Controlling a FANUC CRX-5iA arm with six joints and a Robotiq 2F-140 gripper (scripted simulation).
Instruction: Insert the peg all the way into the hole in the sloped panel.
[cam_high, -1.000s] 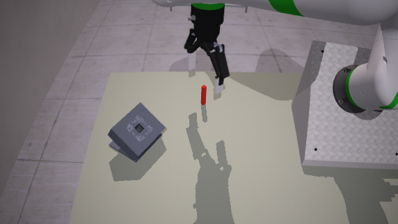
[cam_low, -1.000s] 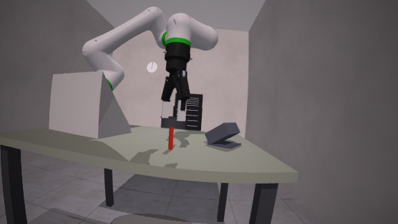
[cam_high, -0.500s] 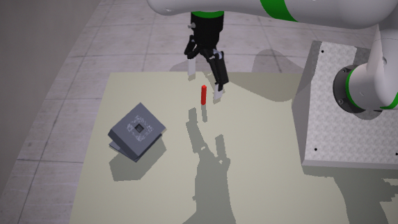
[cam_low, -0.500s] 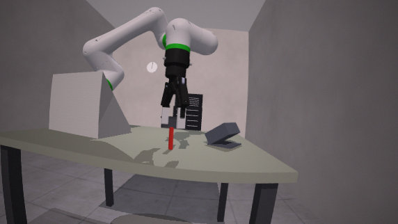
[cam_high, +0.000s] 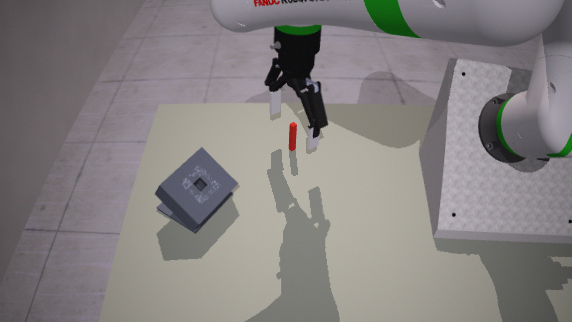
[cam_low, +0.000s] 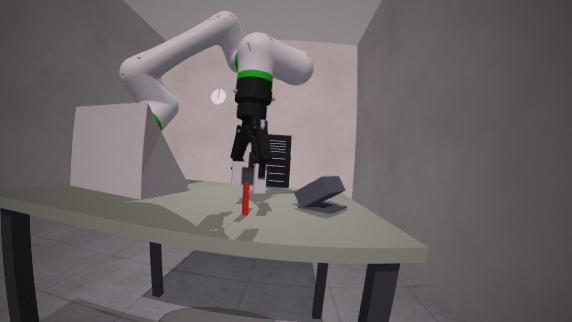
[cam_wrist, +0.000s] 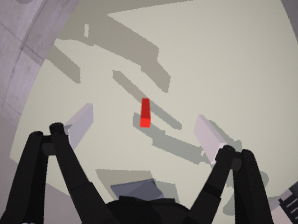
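My hand is 4 cm above the red peg. The rest, counted from my hand: flat grey base: 19 cm ahead, 20 cm to the left, 7 cm below.
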